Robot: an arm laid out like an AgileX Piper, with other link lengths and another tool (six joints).
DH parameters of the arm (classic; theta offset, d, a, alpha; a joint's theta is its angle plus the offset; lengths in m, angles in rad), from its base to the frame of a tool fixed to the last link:
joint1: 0 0.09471 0 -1.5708
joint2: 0.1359 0 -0.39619 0
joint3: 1.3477 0 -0.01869 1.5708
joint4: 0 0.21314 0 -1.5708
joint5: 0 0 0 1.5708
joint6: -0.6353 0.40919 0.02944 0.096
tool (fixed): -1.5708 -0.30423 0 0
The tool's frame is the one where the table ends.
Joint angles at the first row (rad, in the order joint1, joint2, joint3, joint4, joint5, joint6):
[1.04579, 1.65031, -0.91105, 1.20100, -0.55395, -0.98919]
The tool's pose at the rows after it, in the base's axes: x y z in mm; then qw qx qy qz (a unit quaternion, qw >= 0):
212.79, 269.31, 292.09, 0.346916, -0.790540, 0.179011, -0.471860
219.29, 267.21, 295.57, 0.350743, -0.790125, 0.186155, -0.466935
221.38, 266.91, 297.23, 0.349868, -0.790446, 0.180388, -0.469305
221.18, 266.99, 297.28, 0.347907, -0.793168, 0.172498, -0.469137
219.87, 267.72, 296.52, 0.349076, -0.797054, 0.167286, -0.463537
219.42, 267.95, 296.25, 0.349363, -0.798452, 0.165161, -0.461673
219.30, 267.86, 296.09, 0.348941, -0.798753, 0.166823, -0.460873
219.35, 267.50, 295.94, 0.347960, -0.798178, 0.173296, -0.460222
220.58, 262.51, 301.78, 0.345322, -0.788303, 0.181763, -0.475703
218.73, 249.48, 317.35, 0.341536, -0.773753, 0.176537, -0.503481
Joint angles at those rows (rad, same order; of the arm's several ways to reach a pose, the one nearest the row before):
[1.01432, 1.65001, -0.92552, 1.20378, -0.52168, -0.99315]
[0.98586, 1.64823, -0.94268, 1.20536, -0.48960, -0.99514]
[0.97987, 1.64824, -0.95077, 1.20539, -0.48163, -1.01303]
[0.97983, 1.64825, -0.95316, 1.20922, -0.47307, -1.03280]
[0.97985, 1.64824, -0.95317, 1.20928, -0.45644, -1.03765]
[0.97985, 1.64825, -0.95317, 1.20927, -0.45056, -1.04000]
[0.97985, 1.64826, -0.95317, 1.21482, -0.45057, -1.04202]
[0.97987, 1.64825, -0.95316, 1.22820, -0.45557, -1.04330]
[0.97986, 1.63440, -0.95317, 1.24222, -0.49128, -1.05805]
[0.97985, 1.59000, -0.95317, 1.26627, -0.52959, -1.12714]

